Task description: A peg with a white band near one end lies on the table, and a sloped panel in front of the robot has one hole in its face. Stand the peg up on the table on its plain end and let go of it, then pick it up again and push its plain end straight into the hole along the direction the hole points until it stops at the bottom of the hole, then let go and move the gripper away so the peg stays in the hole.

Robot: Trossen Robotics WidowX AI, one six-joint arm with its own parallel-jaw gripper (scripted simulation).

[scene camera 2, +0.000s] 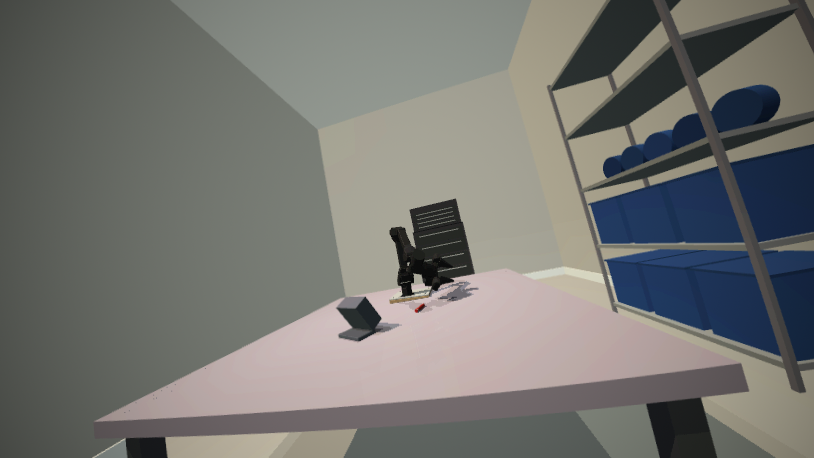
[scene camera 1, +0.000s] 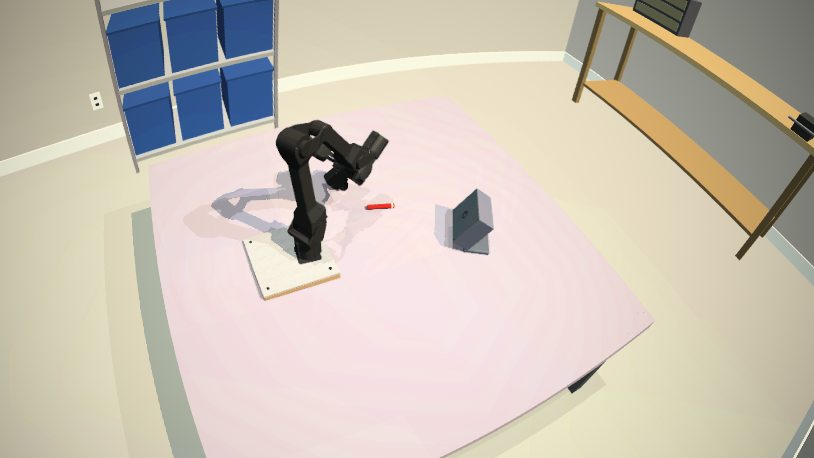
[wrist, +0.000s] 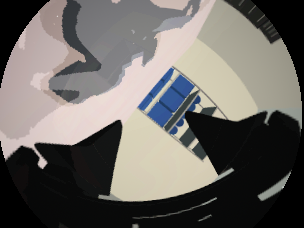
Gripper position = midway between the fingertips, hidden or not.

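Open, empty: my gripper (scene camera 1: 325, 155), (wrist: 154, 118). Grey sloped panel (scene camera 1: 467, 232), (scene camera 2: 359, 313): visible.
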